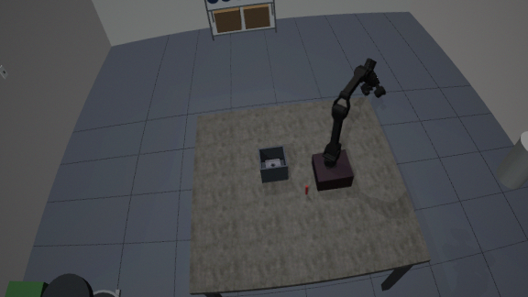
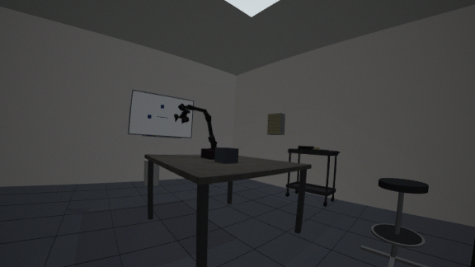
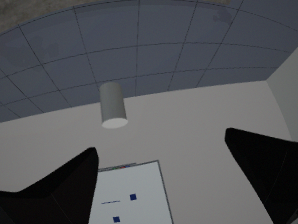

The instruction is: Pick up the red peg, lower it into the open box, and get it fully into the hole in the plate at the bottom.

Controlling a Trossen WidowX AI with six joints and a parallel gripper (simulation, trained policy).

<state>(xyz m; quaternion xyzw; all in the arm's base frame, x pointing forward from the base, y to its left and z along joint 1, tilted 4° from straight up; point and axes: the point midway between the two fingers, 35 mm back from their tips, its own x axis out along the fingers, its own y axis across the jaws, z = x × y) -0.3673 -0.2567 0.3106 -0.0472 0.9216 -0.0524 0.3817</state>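
Now: gripper tip 54 cm short of the red peg, 39 cm to the right of it and 36 cm above it. Round my gripper tip: light plate (71 cm ahead, 35 cm below, 19 cm to the left).
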